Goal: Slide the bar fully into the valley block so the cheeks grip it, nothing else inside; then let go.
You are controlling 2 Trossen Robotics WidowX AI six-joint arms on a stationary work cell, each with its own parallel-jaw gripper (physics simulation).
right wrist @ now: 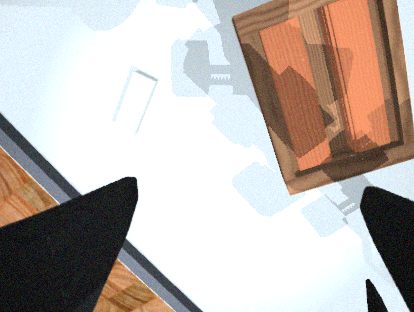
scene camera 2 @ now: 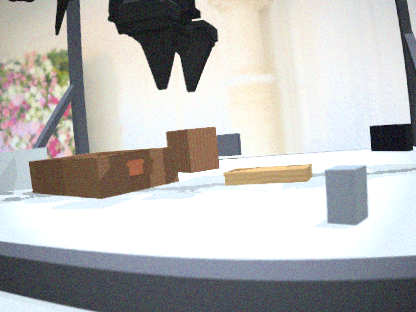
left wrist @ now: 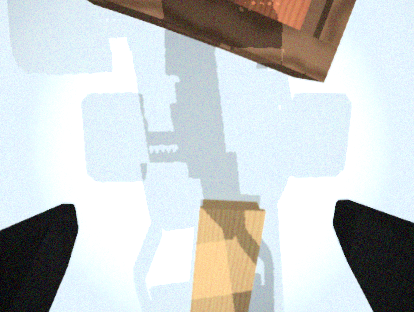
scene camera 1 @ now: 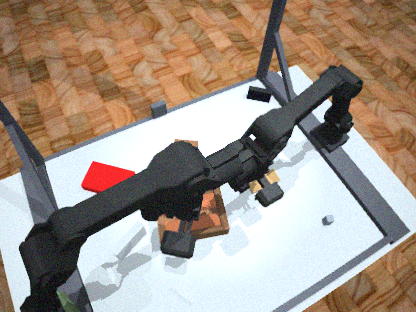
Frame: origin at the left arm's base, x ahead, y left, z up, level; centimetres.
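Seen in the pictures: left gripper, fingertip midpoint: (scene camera 2: pixel 178 91) (left wrist: pixel 207 216); right gripper, fingertip midpoint: (right wrist: pixel 248 192) (scene camera 2: pixel 26 36) (scene camera 1: pixel 187 222); left arm's base, link origin: (scene camera 1: pixel 330 133).
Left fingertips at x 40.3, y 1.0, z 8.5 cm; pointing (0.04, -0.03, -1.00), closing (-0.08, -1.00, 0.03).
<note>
Pixels of each thing's top centre, then the offset from my left fingertips to it. "pt": a spot on its surface instead.
- tan wooden bar, top centre: (left wrist: pixel 225 271) (scene camera 2: pixel 268 168) (scene camera 1: pixel 263 180) dz -10.5, dx -10.1, dy -1.4 cm
- valley block, top centre: (right wrist: pixel 333 92) (scene camera 2: pixel 96 154) (scene camera 1: pixel 190 211) dz -7.0, dx +15.3, dy -4.7 cm
- brown wooden box with two orange cheeks, surface spot: (right wrist: pixel 360 75) pt dz -8.2, dx +14.3, dy -7.8 cm
- brown cube, top centre: (scene camera 2: pixel 190 129) dz -4.6, dx +5.5, dy -22.1 cm
- red block, top centre: (scene camera 1: pixel 107 178) dz -9.1, dx +29.8, dy -28.6 cm
- black block, top centre: (scene camera 2: pixel 389 124) (scene camera 1: pixel 260 89) dz -7.0, dx -31.7, dy -28.9 cm
- small grey block, top centre: (scene camera 2: pixel 346 167) (scene camera 1: pixel 330 218) dz -8.5, dx -17.5, dy +20.2 cm
- thin white piece, top centre: (right wrist: pixel 133 105) (scene camera 1: pixel 184 291) dz -10.7, dx +28.5, dy +11.8 cm
The tan wooden bar (scene camera 1: pixel 272 176) (scene camera 2: pixel 270 175) (left wrist: pixel 227 250) lies flat on the table, apart from the valley block. The valley block (scene camera 1: pixel 220 231) (scene camera 2: pixel 105 175) (left wrist: pixel 307 62) (right wrist: pixel 295 179) is a brown wooden box with two orange cheeks (right wrist: pixel 360 75) and a brown channel between them; no bar shows in the channel in the right wrist view. My left gripper (scene camera 2: pixel 176 90) (left wrist: pixel 207 216) is open and empty above the bar, whose near end shows between its fingers in the left wrist view. My right gripper (right wrist: pixel 248 192) is open and empty above and beside the valley block. Its fingers are hidden in scene camera 1.
A brown cube (scene camera 1: pixel 186 143) (scene camera 2: pixel 192 150) stands behind the valley block. A red block (scene camera 1: pixel 107 176) lies to the left, a black block (scene camera 1: pixel 259 94) (scene camera 2: pixel 391 137) at the back. A small grey block (scene camera 1: pixel 328 219) (scene camera 2: pixel 345 195) stands right of the bar. A thin white piece (right wrist: pixel 135 100) lies beside the valley block.
</note>
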